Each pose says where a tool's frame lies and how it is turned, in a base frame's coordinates. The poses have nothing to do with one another.
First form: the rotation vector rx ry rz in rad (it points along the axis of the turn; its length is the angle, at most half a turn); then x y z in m.
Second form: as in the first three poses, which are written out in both.
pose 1, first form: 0.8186 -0.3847 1.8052 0.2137 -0.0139 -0.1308
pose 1, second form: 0.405 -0.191 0.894 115.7 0.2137 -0.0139 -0.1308
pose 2, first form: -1.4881 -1.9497 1.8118 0.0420 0.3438 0.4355
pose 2, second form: -0.488 -0.639 0.594 174.7 0.0420 0.3438 0.4355
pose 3, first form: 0.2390 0.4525 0.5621 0.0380 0.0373 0.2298
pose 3, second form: 0.314 0.595 0.739 43.6 0.0380 0.0373 0.2298
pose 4, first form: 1.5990 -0.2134 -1.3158 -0.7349 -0.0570 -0.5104
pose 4, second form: 0.768 -0.103 -0.632 119.3 -0.7349 -0.0570 -0.5104
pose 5, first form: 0.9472 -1.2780 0.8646 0.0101 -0.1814 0.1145
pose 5, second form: 0.523 -0.706 0.478 103.7 0.0101 -0.1814 0.1145
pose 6, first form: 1.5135 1.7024 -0.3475 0.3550 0.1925 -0.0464
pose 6, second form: 0.657 0.739 -0.151 132.0 0.3550 0.1925 -0.0464
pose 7, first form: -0.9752 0.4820 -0.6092 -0.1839 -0.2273 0.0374
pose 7, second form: -0.782 0.387 -0.489 71.4 -0.1839 -0.2273 0.0374
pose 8, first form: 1.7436 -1.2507 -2.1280 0.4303 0.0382 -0.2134
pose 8, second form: 0.577 -0.414 -0.704 173.2 0.4303 0.0382 -0.2134
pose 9, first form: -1.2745 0.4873 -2.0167 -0.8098 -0.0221 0.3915
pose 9, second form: -0.523 0.200 -0.828 139.5 -0.8098 -0.0221 0.3915
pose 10, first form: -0.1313 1.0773 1.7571 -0.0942 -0.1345 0.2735
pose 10, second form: -0.064 0.522 0.851 118.3 -0.0942 -0.1345 0.2735
